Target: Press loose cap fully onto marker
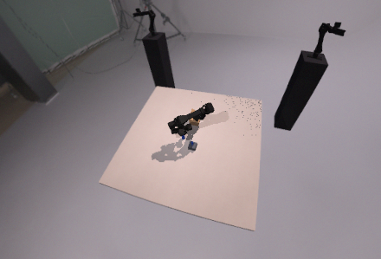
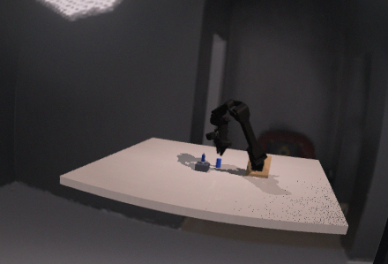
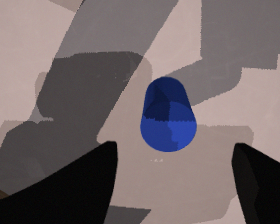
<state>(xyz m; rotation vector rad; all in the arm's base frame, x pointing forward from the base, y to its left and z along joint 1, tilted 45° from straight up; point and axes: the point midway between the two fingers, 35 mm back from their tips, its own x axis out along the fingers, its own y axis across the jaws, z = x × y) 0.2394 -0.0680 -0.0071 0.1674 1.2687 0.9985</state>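
Right now the blue cap is 5 cm below my gripper tip. Also, from my gripper tip: holder block (6 cm ahead, 12 cm to the left, 6 cm below).
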